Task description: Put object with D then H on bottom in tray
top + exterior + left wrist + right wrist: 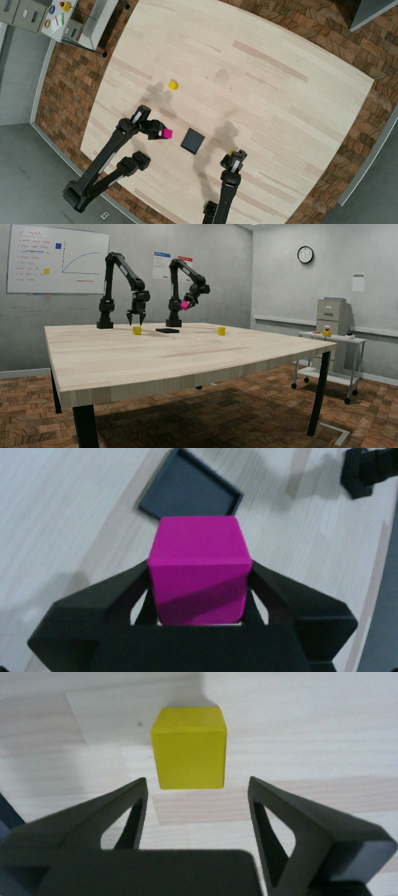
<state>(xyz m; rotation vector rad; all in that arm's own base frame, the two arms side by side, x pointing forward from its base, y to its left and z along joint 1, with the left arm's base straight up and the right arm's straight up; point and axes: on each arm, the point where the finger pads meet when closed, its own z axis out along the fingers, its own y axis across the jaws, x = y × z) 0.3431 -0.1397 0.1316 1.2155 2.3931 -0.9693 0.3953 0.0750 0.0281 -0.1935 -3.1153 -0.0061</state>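
Observation:
Now: the dark tray 50 mm behind my right hand, 260 mm to the left of it and 50 mm below it. From my right hand the other things lie so: yellow object: 190 mm ahead, 540 mm to the left, 40 mm below.

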